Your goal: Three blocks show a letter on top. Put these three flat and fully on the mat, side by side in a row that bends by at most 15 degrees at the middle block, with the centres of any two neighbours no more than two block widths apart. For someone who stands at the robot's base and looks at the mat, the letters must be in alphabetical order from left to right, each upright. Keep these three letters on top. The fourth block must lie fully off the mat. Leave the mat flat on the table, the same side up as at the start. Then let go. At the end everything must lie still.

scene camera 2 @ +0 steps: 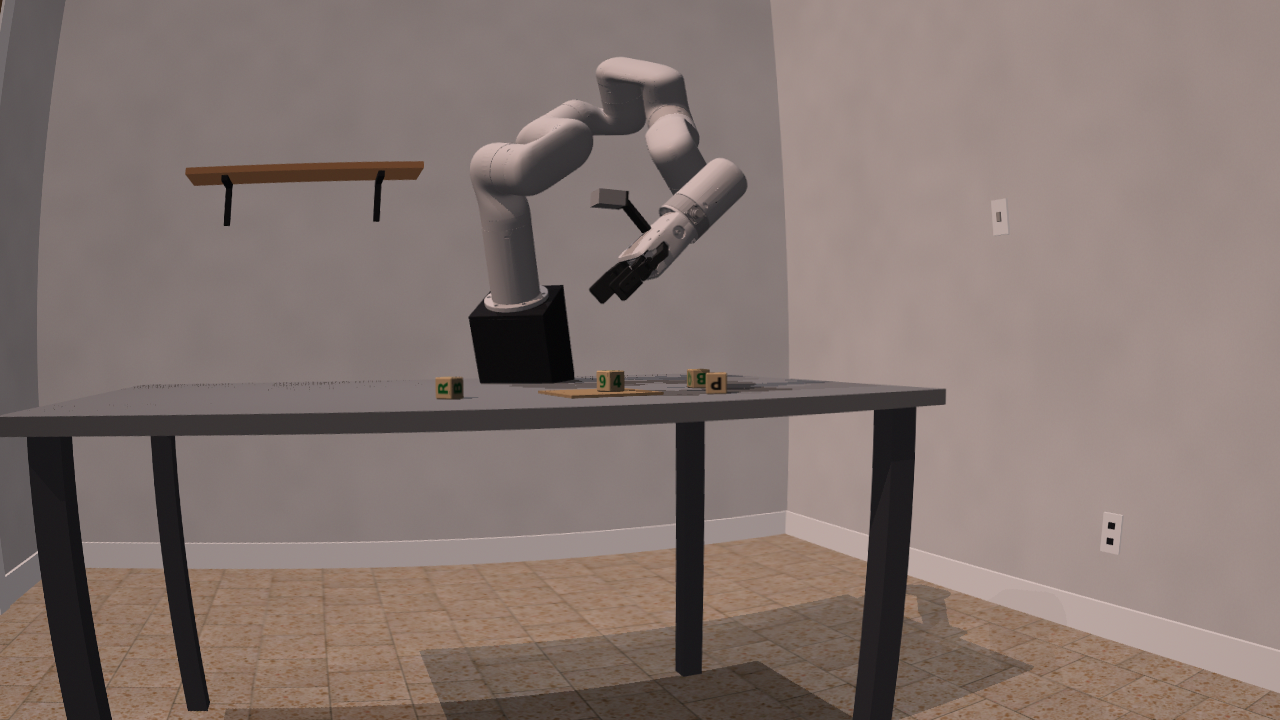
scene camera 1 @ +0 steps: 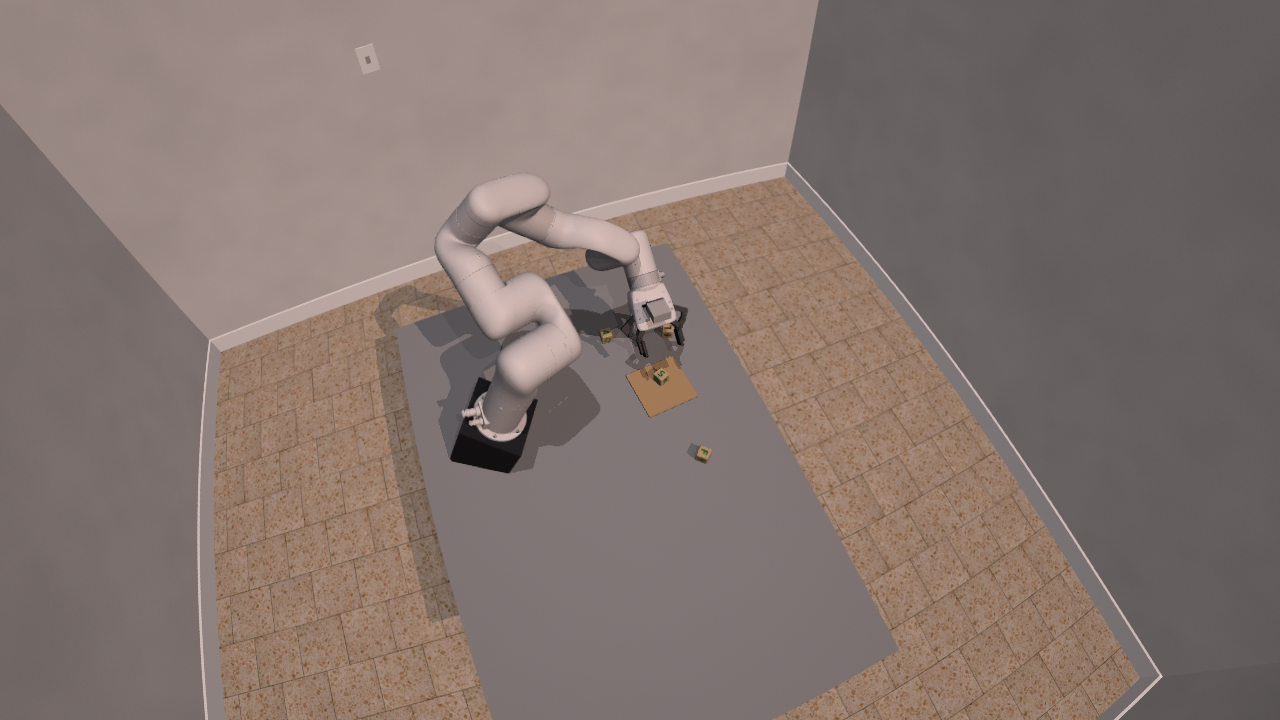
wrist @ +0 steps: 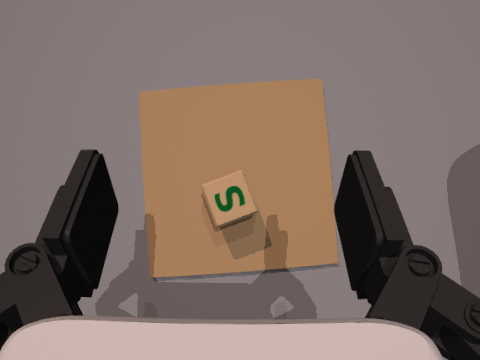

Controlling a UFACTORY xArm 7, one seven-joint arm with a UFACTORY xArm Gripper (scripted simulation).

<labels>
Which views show the mat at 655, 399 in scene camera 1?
Scene camera 2, scene camera 1 and the wrist view: all of them.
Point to a mat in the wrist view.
276, 132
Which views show my gripper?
Scene camera 2, scene camera 1 and the wrist view: all of them.
</labels>
